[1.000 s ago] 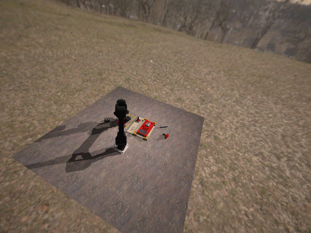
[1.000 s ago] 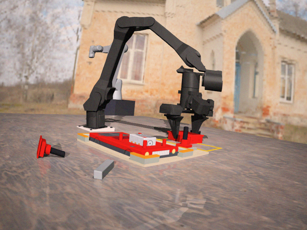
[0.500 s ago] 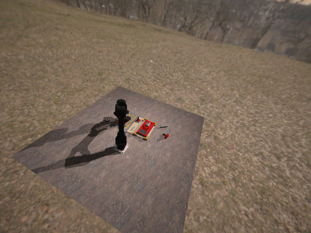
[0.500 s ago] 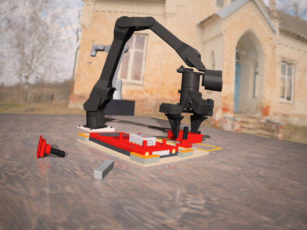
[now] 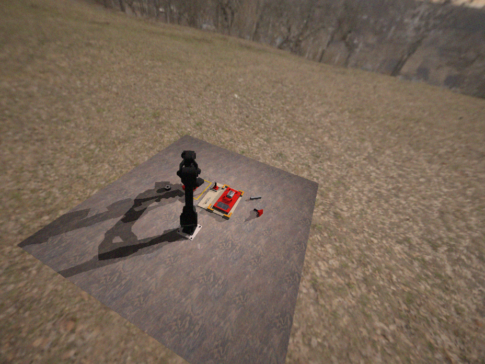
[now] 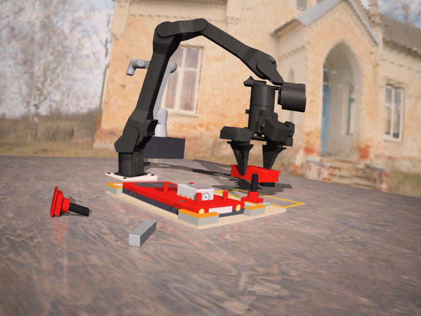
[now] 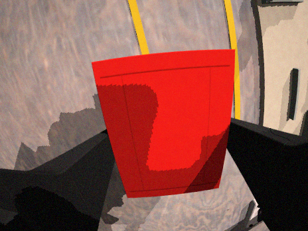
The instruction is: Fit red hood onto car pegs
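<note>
Now: the white engine block 27 cm to the right of my gripper tip, 4 cm ahead of it and 2 cm below it. The rest, counted from my gripper tip: tan jig: 24 cm to the right, 3 cm below; red hood: 1 cm above.
</note>
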